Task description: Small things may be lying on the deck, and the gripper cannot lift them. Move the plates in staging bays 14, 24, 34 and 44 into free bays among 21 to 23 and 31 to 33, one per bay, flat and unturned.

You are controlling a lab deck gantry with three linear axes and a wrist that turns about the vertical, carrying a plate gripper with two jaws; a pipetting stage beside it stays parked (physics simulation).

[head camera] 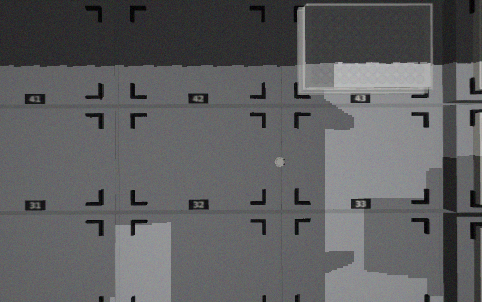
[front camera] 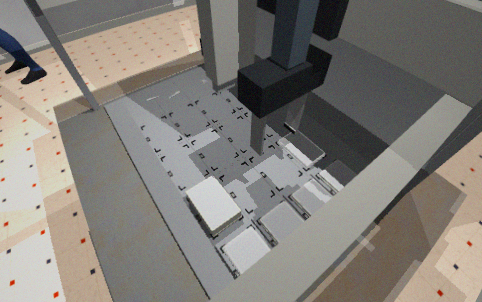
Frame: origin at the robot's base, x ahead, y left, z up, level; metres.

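Where they show: gripper, fingertip midpoint: [front camera: 274,139]; robot's base, link origin: [front camera: 141,127].
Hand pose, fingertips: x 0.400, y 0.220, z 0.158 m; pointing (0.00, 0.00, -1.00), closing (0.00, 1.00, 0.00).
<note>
Things, the pixels of their top centre, and the offset from my fingertips. "*": a spot on its surface instead.
- nearest, top centre: [front camera: 254,258] 0.129 m down, 0.156 m ahead, 0.177 m right
- farthest, top centre: [front camera: 346,181] 0.129 m down, 0.156 m ahead, 0.144 m left
- bay 31, surface spot: [head camera: 45,155] * 0.158 m down, 0.326 m back, 0.041 m left
- plate, top centre: [head camera: 367,46] [front camera: 301,146] 0.143 m down, 0.008 m back, 0.144 m left
- tall pale block, top centre: [front camera: 212,200] 0.116 m down, 0.008 m back, 0.177 m right
- small round white thing, top centre: [head camera: 280,162] 0.153 m down, 0.091 m back, 0.034 m left
My gripper [front camera: 275,142] hangs over the deck, left of the plate in bay 43, with its two jaws wide apart and no plate between them. It does not show in the head view. Four pale plates lie flat in the staging row along the right: the nearest [front camera: 247,250], the second [front camera: 282,220], the third [front camera: 311,194] and the farthest [front camera: 330,181], which is partly in shadow. In the head view, bays 32 [head camera: 198,150] and 33 [head camera: 380,160] hold no plate. The visible part of bay 31 [head camera: 45,155] shows no plate.
Another plate [front camera: 302,151] [head camera: 382,75] sits in bay 43, partly shaded. A tall pale block [front camera: 214,204] stands near the front-left of the staging row. A small round white thing [head camera: 279,162] lies between bays 32 and 33. A grey column [front camera: 225,45] stands behind the gripper.
</note>
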